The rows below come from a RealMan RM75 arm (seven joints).
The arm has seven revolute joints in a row. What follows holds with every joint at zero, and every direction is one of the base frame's. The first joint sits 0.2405 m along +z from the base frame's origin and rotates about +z. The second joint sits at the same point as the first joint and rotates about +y. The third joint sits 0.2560 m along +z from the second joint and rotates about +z. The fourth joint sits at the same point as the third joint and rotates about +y. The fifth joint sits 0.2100 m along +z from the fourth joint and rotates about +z. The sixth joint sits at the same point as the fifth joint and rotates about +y. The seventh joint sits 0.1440 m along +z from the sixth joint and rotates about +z. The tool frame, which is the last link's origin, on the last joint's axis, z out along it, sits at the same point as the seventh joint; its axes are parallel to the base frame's.
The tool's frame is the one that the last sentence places.
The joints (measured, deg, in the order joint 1, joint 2, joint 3, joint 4, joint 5, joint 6, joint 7), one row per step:
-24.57 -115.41 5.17 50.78 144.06 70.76 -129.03
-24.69 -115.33 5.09 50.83 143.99 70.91 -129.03
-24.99 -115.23 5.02 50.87 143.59 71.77 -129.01
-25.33 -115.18 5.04 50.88 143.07 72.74 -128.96
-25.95 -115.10 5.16 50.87 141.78 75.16 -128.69
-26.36 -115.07 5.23 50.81 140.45 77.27 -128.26
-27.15 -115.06 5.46 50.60 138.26 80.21 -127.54
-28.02 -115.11 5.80 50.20 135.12 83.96 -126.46
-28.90 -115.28 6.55 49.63 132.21 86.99 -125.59
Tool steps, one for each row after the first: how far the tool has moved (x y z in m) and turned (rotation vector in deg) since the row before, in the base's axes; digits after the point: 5 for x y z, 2 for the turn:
0.00075 0.00086 0.00090 0.09 -0.04 -0.19
0.00344 0.00232 0.00021 -0.10 -0.61 -0.86
0.00427 0.00278 -0.00052 -0.19 -0.74 -1.06
0.00974 0.00505 -0.00182 -0.64 -1.76 -2.56
0.00824 0.00338 -0.00168 -0.46 -1.54 -2.33
0.01359 0.00628 -0.00260 -0.57 -2.24 -3.80
0.01755 0.00645 -0.00332 -0.57 -2.94 -5.09
0.01681 0.00607 -0.00443 -0.69 -2.60 -4.70

